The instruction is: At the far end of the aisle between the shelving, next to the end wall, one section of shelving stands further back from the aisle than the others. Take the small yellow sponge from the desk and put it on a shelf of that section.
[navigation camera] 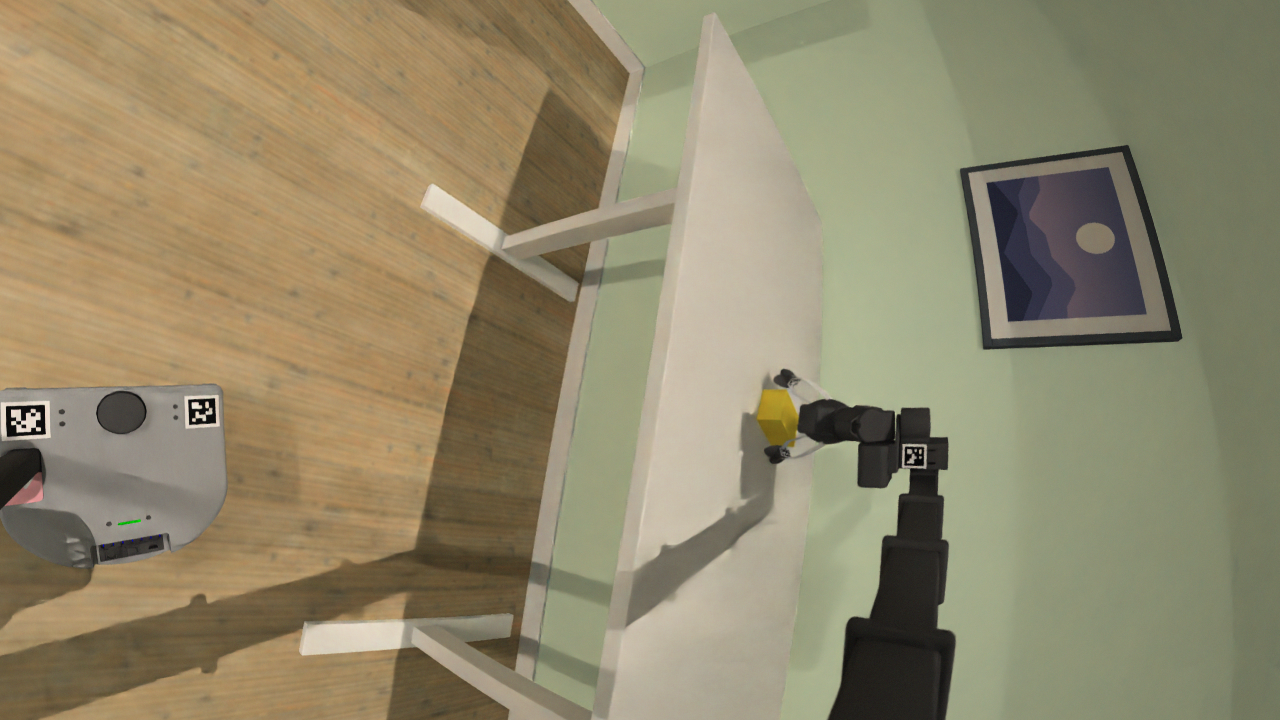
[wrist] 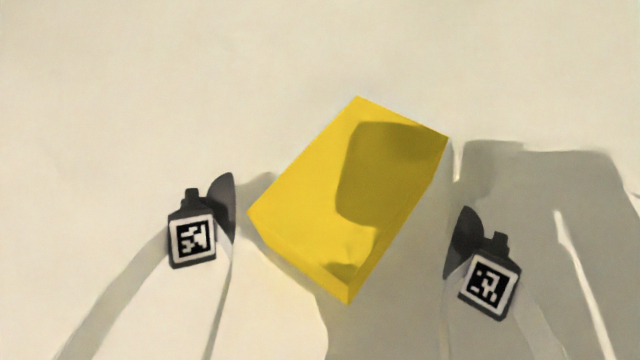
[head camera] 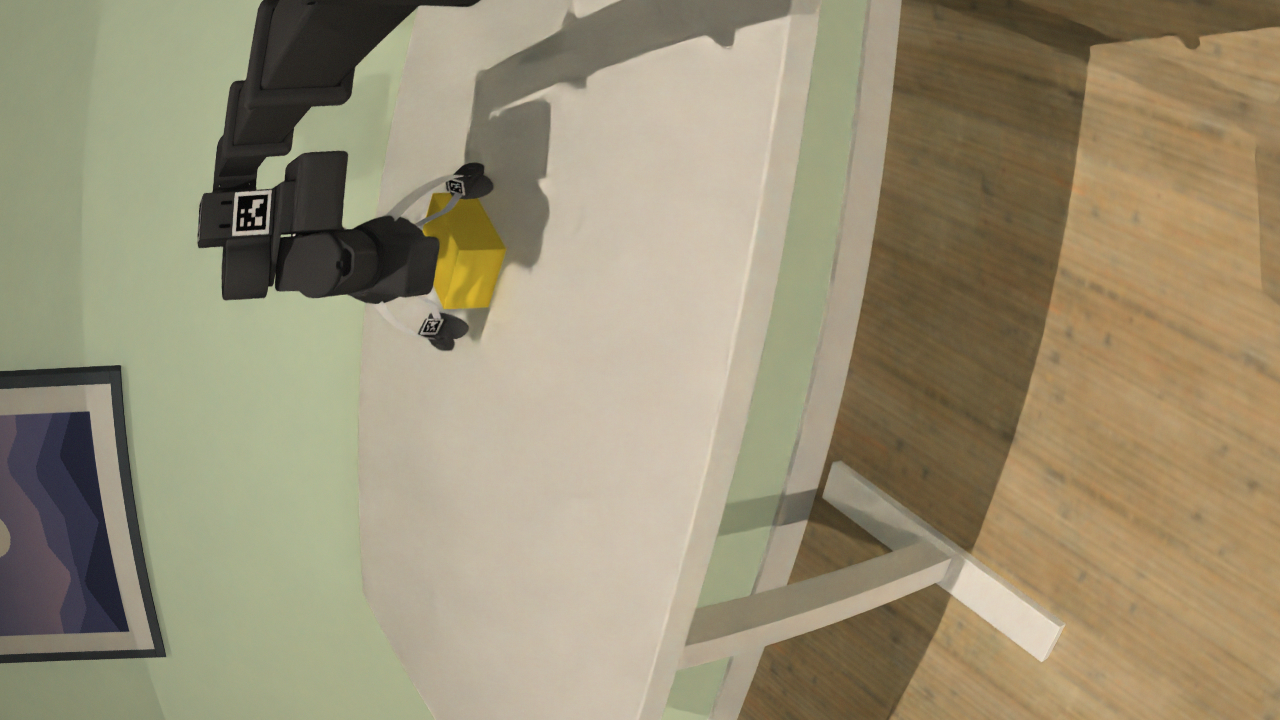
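Pixels of known places: gripper, fingertip midpoint: (navigation camera: 775,415) (wrist: 341,214) (head camera: 466,254); robot's base at its link origin: (navigation camera: 123,410).
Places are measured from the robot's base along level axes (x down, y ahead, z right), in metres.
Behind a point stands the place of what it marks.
Note:
The small yellow sponge (head camera: 474,273) {x -0.974, y -0.013, z 0.813 m} (navigation camera: 775,407) {x -0.981, y -0.013, z 0.813 m} (wrist: 320,185) {x -0.995, y -0.020, z 0.849 m} lies on the white desk (head camera: 554,447) {x -0.950, y 0.123, z 0.710 m} (navigation camera: 733,223) {x -0.950, y 0.298, z 0.730 m} (wrist: 100,75) {x -0.950, y 0.220, z 1.023 m}, turned at an angle to the fingers. My gripper (head camera: 460,257) {x -0.970, y -0.030, z 0.845 m} (navigation camera: 781,416) {x -0.970, y -0.030, z 0.845 m} (wrist: 341,214) {x -0.970, y -0.030, z 0.845 m} is open and points down over it, with one finger on either side. In the wrist view bare desk shows between the sponge and each fingertip; the gap at the left finger is narrow, the one at the right finger wider. The gripper body hides part of the sponge in the head view. The shelving does not show in these views.
A green wall with a framed picture (head camera: 67,519) {x -1.513, y 0.328, z 1.398 m} (navigation camera: 1069,246) {x -1.614, y 0.336, z 1.401 m} runs behind the desk. Desk legs with floor bars (head camera: 1006,608) (navigation camera: 465,214) stand on the wooden floor. My grey base (navigation camera: 143,474) {x -0.160, y -0.108, z 0.028 m} is at the left of the navigation view. My arm (navigation camera: 895,662) {x -1.237, y -0.084, z 0.233 m} reaches over the desk's wall side.

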